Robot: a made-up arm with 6 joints. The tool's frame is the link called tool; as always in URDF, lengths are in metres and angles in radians.
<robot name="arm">
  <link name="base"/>
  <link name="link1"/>
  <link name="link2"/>
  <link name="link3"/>
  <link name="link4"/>
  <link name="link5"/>
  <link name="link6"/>
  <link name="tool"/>
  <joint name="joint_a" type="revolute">
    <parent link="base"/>
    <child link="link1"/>
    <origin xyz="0.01 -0.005 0.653" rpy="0 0 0"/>
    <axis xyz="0 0 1"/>
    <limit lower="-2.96" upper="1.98"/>
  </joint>
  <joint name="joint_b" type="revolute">
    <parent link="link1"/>
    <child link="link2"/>
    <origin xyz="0.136 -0.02 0" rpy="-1.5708 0 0"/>
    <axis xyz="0 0 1"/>
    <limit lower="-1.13" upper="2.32"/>
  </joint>
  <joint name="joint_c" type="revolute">
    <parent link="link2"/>
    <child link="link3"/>
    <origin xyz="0.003 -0.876 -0.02" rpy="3.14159 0 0"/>
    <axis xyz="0 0 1"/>
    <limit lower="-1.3" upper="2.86"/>
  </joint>
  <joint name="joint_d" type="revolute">
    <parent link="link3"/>
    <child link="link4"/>
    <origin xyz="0.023 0.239 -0.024" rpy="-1.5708 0 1.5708"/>
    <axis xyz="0 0 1"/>
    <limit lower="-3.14" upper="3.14"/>
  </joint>
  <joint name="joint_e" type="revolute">
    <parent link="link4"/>
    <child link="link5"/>
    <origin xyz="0.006 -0.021 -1.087" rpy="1.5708 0 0"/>
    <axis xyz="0 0 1"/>
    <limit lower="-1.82" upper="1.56"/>
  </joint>
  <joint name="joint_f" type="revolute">
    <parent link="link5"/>
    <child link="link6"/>
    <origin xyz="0.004 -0.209 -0.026" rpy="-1.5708 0 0"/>
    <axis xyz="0 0 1"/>
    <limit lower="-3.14" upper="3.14"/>
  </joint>
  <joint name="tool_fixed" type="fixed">
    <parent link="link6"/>
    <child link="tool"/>
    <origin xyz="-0.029 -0.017 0.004" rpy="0 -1.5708 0"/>
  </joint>
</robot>
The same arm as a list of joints. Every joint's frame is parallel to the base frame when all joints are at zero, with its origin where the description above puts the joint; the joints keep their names.
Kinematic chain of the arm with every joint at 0, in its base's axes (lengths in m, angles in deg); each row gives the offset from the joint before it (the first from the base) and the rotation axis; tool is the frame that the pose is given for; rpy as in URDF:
joint_a: xyz 0.01 -0.005 0.653 axis +z
joint_b: xyz 0.136 -0.02 0 axis +y
joint_c: xyz 0.003 -0.02 0.876 axis -y
joint_d: xyz 0.023 0.024 0.239 axis -x
joint_e: xyz 1.087 -0.021 0.006 axis -y
joint_f: xyz 0.209 0.026 0.004 axis -x
tool: xyz -0.004 -0.017 -0.029 rpy -180 0 180
Joint limits (deg, base to tool): -169.6..113.45 -64.74..132.93 -74.48..163.87 -179.91..179.91 -104.28..89.38 -179.91..179.91

